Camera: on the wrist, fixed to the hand. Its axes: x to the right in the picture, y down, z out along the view.
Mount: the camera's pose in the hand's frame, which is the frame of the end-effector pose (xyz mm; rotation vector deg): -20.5 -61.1 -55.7 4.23 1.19 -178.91
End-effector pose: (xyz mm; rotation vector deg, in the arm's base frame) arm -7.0 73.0 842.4 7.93 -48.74 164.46
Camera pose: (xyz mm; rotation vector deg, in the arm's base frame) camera 20.6 151.9 825.9 32.42 7.74 -6.58
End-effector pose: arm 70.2 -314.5 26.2 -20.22 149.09 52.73
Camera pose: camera 96.1 -394.3 41.1 -138.12 -16.17 -29.78
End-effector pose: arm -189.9 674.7 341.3 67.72 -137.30 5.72
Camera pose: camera -111.6 666.0 373.6 155.17 74.78 -36.63
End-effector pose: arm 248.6 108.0 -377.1 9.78 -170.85 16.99
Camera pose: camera 283.6 61.8 -314.7 167.62 8.54 -7.65
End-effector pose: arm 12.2 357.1 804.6 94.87 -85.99 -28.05
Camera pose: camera 87.9 390.5 784.5 -98.20 -104.17 63.53
